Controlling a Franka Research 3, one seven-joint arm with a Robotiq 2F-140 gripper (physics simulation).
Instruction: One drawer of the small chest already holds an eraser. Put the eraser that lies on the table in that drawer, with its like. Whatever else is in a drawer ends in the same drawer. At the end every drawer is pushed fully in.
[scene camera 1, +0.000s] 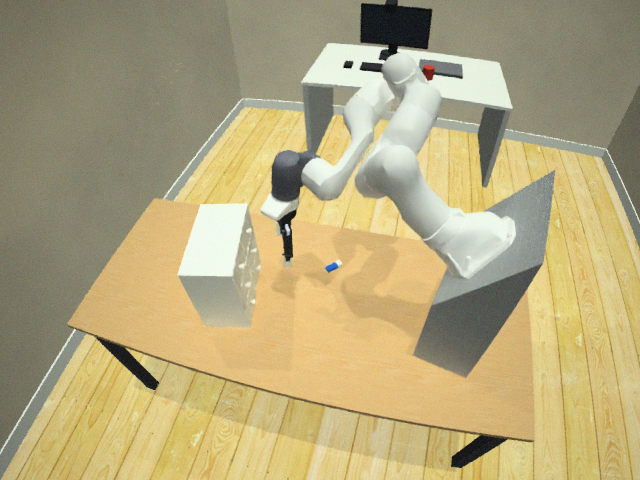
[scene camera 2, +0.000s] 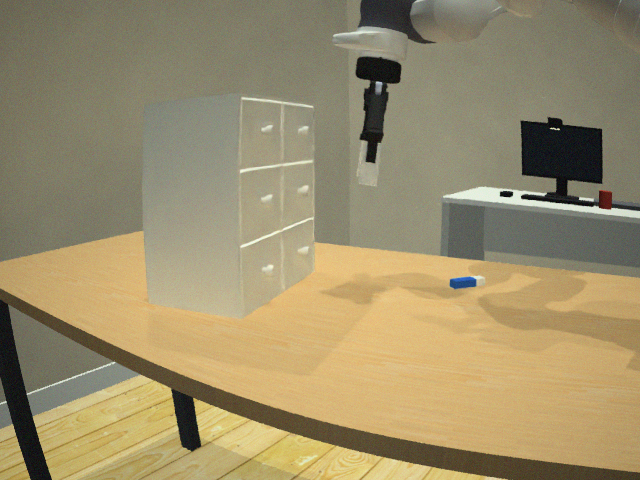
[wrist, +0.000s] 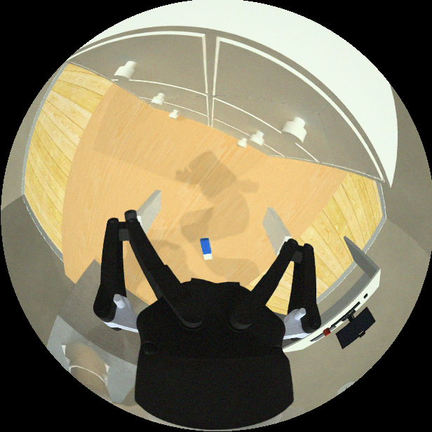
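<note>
A white chest (scene camera 1: 214, 242) (scene camera 2: 193, 206) (wrist: 260, 80) with two columns and three rows of drawers stands on the table. All its drawers look shut, so what they hold is hidden. Each drawer has a small white knob. A blue eraser (scene camera 1: 332, 266) (scene camera 2: 463, 282) (wrist: 205, 247) with a white end lies on the table, out in front of the drawer fronts. My gripper (scene camera 1: 287, 262) (scene camera 2: 368, 175) (wrist: 213, 207) is open and empty. It points down, high above the table, in front of the chest's drawer side and apart from both chest and eraser.
The wooden table (scene camera 1: 330, 356) (scene camera 2: 413, 382) (wrist: 125, 150) bears the chest and a grey slanted block (scene camera 1: 465, 330) under the arm's base. A white desk (scene camera 1: 336, 77) (scene camera 2: 465, 198) with a monitor (scene camera 1: 395, 25) (scene camera 2: 560, 152) and a red cup (scene camera 1: 428, 72) (scene camera 2: 605, 199) stands behind.
</note>
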